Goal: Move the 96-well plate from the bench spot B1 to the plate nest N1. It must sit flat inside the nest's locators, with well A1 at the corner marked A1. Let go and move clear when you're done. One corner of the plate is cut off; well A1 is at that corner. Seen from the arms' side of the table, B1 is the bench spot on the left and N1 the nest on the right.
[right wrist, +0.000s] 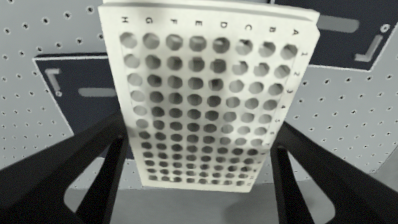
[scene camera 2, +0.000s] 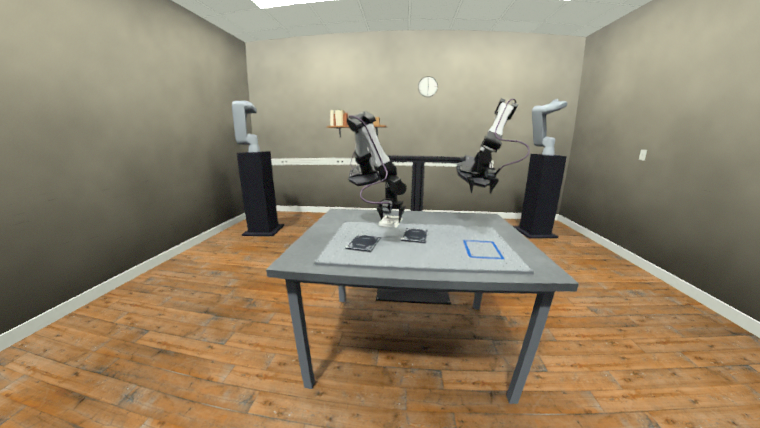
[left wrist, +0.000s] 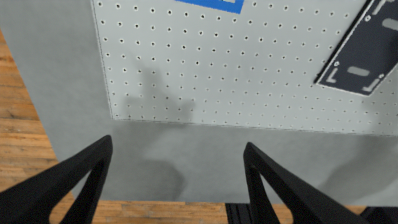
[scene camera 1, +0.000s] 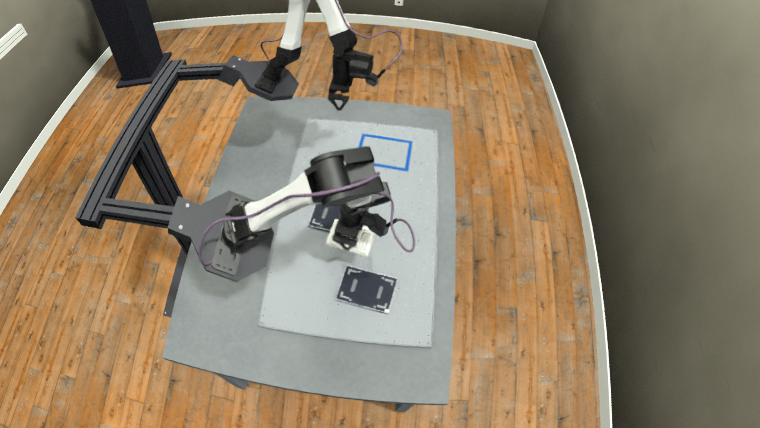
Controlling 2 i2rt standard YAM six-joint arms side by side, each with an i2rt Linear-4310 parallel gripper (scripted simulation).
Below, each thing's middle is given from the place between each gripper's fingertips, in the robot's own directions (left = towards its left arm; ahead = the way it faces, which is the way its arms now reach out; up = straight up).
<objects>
Now: right hand [scene camera 1: 351, 238] 50 mm past the dark nest [right wrist: 79, 112], 130 mm to the right of it and 100 mm above it.
Now: left hand [scene camera 1: 341, 101] 32 cm to the left of the dark nest and 23 cm above it.
</objects>
